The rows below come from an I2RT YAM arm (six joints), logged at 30 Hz.
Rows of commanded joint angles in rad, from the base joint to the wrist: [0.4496, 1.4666, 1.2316, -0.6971, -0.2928, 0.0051]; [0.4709, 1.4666, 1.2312, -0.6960, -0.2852, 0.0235]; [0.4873, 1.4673, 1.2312, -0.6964, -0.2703, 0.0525]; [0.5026, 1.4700, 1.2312, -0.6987, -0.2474, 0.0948]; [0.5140, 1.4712, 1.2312, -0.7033, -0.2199, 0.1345]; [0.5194, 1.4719, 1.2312, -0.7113, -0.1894, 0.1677]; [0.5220, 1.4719, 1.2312, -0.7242, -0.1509, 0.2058]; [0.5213, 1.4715, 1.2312, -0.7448, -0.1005, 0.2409]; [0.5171, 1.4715, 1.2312, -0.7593, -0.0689, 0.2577]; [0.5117, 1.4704, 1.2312, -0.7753, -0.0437, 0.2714]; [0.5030, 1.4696, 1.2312, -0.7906, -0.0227, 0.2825]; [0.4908, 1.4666, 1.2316, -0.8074, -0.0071, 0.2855]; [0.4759, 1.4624, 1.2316, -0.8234, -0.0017, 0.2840]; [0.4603, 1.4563, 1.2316, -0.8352, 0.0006, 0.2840]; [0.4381, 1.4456, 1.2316, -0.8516, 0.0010, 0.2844]
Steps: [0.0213, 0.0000, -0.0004, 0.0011, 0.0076, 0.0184]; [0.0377, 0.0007, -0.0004, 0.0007, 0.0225, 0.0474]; [0.0530, 0.0034, -0.0004, -0.0016, 0.0454, 0.0897]; [0.0644, 0.0046, -0.0004, -0.0062, 0.0729, 0.1294]; [0.0698, 0.0053, -0.0004, -0.0142, 0.1034, 0.1626]; [0.0724, 0.0053, -0.0004, -0.0271, 0.1419, 0.2007]; [0.0717, 0.0049, -0.0004, -0.0477, 0.1923, 0.2358]; [0.0675, 0.0049, -0.0004, -0.0622, 0.2239, 0.2526]; [0.0621, 0.0038, -0.0004, -0.0782, 0.2491, 0.2663]; [0.0534, 0.0030, -0.0004, -0.0935, 0.2701, 0.2774]; [0.0412, 0.0000, 0.0000, -0.1103, 0.2857, 0.2804]; [0.0263, -0.0042, 0.0000, -0.1263, 0.2911, 0.2789]; [0.0107, -0.0103, 0.0000, -0.1381, 0.2934, 0.2789]; [-0.0115, -0.0210, 0.0000, -0.1545, 0.2938, 0.2793]
